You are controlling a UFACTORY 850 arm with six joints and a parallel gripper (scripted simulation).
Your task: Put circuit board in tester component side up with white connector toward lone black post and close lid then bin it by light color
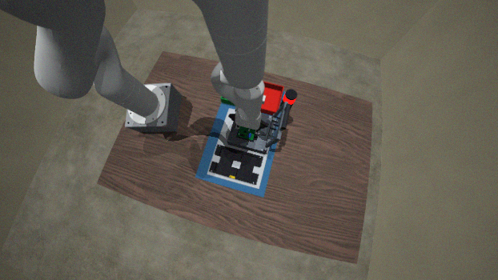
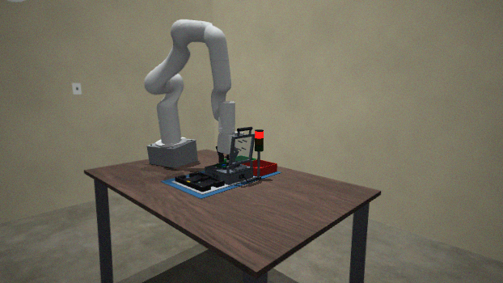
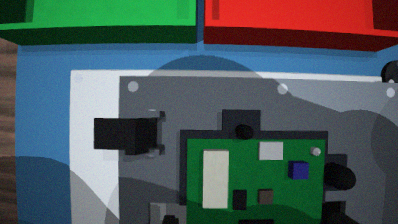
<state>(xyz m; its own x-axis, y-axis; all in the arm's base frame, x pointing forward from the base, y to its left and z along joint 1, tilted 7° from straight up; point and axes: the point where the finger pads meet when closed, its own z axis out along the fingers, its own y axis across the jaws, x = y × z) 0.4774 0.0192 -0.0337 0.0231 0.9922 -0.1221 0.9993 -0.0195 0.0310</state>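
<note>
My hand is 10 mm above the green circuit board. The rest, counted from my hand: red bin (50 mm ahead, 200 mm to the left, 70 mm below); tester lid (120 mm ahead, 100 mm above); green bin (100 mm behind, 200 mm to the left, 70 mm below).
</note>
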